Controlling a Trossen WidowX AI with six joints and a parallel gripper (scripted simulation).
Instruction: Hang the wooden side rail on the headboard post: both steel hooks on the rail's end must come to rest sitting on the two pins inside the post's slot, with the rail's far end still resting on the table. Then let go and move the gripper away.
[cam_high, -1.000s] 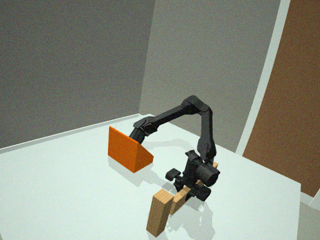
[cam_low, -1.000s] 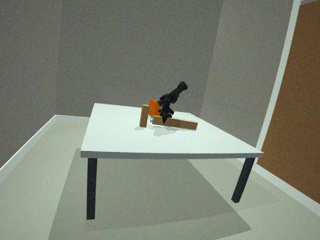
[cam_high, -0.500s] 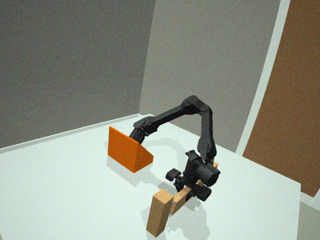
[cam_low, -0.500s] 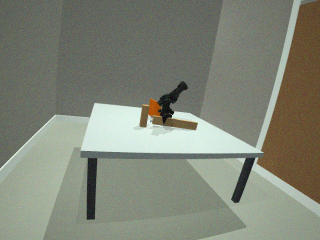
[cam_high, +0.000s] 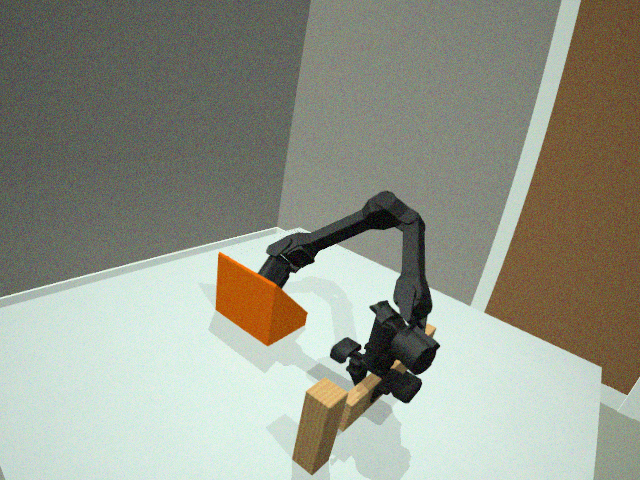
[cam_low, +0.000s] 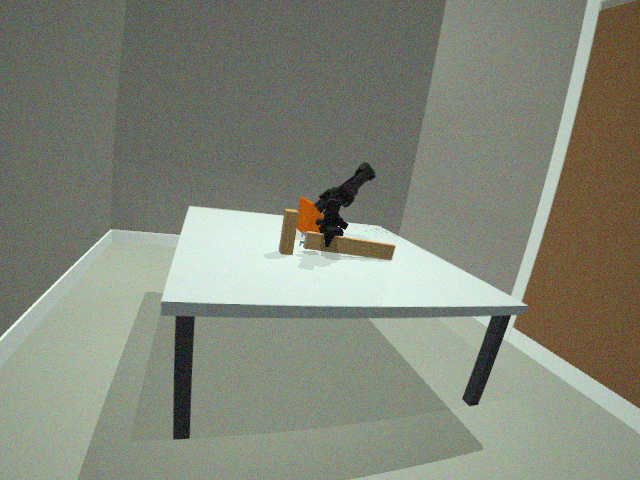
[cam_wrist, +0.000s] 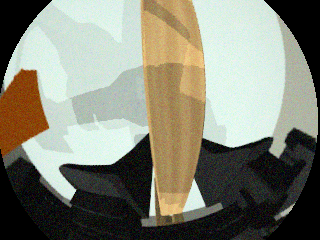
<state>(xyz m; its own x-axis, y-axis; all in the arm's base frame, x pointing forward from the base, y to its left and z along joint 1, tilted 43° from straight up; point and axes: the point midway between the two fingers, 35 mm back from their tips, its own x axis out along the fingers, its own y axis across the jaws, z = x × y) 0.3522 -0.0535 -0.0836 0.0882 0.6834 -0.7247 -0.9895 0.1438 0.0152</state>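
My gripper tip is 2 cm past the wooden headboard post, 17 cm to the left of it and 4 cm below it.
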